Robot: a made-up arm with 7 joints.
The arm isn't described. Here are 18 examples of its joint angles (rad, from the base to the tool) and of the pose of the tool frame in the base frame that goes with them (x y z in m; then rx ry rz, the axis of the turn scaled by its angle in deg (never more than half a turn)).
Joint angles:
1: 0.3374 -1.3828 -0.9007 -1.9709 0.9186 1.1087 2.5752
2: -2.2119 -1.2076 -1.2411 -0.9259 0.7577 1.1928 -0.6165
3: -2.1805 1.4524 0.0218 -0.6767 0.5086 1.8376 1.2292
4: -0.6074 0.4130 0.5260 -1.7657 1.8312 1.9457 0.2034
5: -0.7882 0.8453 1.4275 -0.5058 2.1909 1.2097 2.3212
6: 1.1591 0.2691 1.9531 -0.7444 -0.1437 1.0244 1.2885
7: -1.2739 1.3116 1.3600 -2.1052 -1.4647 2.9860 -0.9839
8: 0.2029 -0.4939 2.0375 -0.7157 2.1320 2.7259 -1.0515
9: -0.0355 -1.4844 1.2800 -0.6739 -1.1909 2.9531 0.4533
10: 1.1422 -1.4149 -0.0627 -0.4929 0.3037 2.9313 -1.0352
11: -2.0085 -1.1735 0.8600 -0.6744 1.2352 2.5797 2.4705
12: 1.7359 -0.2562 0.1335 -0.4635 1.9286 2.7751 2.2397
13: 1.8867 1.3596 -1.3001 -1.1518 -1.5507 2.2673 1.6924
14: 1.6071 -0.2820 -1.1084 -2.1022 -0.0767 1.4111 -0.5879
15: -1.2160 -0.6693 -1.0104 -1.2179 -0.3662 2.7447 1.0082
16: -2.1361 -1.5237 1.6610 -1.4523 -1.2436 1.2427 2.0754
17: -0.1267 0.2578 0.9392 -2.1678 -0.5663 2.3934 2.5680
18: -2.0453 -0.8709 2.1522 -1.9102 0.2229 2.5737 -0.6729
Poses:
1: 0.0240 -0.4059 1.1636 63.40 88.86 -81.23
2: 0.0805 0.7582 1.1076 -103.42 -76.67 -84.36
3: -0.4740 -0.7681 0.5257 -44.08 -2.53 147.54
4: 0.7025 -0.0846 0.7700 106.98 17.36 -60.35
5: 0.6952 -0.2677 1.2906 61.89 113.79 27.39
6: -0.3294 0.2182 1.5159 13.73 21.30 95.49
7: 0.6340 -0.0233 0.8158 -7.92 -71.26 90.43
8: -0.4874 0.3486 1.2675 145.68 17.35 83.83
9: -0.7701 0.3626 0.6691 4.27 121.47 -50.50
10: -0.3490 -0.7228 0.8860 -25.81 146.93 45.11
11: 0.4328 0.5718 1.2423 101.58 -59.43 -73.14
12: 0.0460 0.0679 1.5243 16.98 157.48 6.40
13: 0.1716 0.8131 0.5452 -37.79 -130.22 44.87
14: 0.4826 0.2767 0.9422 11.41 33.42 65.89
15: -0.3154 0.1187 1.4466 69.32 107.10 95.85
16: 0.8266 0.0846 0.6180 120.91 118.76 37.34
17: 0.4063 0.6023 0.8461 8.07 -11.23 -78.73
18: 0.7260 0.2172 0.7049 -34.17 -2.55 47.01
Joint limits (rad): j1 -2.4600..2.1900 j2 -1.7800..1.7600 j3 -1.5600..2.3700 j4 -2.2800..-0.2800 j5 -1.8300..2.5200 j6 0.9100..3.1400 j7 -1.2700..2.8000
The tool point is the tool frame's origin. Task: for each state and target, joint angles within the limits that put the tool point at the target. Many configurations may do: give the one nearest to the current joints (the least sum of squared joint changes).
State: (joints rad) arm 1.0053 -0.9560 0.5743 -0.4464 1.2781 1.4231 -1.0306
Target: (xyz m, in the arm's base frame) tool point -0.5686 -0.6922 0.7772
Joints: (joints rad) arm 1.0507 -1.5954 0.6671 -0.2904 1.2533 1.4144 -1.1583
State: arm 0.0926 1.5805 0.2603 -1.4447 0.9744 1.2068 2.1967
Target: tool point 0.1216 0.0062 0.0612
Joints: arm 0.0170 1.6561 -0.2009 -2.0889 0.9486 1.1500 2.1899
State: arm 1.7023 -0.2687 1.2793 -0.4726 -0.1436 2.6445 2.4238
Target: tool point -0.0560 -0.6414 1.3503
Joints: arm 1.8007 -0.7287 1.3521 -0.5635 -0.1918 2.3556 2.4879
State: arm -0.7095 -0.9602 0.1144 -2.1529 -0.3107 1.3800 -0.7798
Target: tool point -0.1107 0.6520 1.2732
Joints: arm -0.7797 -1.3709 0.5494 -1.3249 -0.3650 1.6111 -0.8453
